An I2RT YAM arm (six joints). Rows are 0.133 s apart.
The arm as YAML. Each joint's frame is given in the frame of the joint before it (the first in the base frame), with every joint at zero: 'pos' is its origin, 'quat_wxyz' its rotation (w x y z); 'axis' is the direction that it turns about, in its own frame. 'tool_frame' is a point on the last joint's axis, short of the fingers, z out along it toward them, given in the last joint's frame.
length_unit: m
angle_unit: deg
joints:
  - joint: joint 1
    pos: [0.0, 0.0, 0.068]
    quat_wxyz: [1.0, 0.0, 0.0, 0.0]
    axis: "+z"
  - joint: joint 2
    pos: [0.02, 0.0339, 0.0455]
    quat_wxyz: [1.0, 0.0, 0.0, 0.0]
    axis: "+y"
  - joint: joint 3
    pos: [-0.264, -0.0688, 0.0]
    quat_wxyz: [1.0, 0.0, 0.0, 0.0]
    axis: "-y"
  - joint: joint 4
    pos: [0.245, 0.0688, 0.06]
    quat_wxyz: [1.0, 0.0, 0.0, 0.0]
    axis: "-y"
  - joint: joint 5
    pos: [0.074, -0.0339, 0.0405]
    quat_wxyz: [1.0, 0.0, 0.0, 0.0]
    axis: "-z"
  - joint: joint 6
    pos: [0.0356, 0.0, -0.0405]
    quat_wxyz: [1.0, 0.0, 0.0, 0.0]
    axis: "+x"
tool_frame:
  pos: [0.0, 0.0, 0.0]
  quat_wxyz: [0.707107, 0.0, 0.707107, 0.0]
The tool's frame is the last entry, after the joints.
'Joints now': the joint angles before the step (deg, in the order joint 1, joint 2, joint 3, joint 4, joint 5, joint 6). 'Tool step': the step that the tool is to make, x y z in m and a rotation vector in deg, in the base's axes. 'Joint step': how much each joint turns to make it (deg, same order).
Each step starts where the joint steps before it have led.
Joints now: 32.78 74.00 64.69 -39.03 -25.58 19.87
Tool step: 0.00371 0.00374 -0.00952 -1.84 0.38 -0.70
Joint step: 0.44 1.41 -0.70 0.78 1.76 -0.01
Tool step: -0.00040 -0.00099 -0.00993 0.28 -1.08 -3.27
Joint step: 0.18 -0.96 -3.42 4.49 2.55 2.55
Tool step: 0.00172 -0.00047 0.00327 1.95 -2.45 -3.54
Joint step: 0.00 -1.06 -1.16 4.22 2.28 2.90
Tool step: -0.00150 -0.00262 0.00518 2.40 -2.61 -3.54
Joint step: 0.00 -1.93 -1.49 3.95 2.28 2.90
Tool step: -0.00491 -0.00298 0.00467 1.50 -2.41 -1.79
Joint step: 0.26 -2.20 -1.40 2.38 1.68 1.23
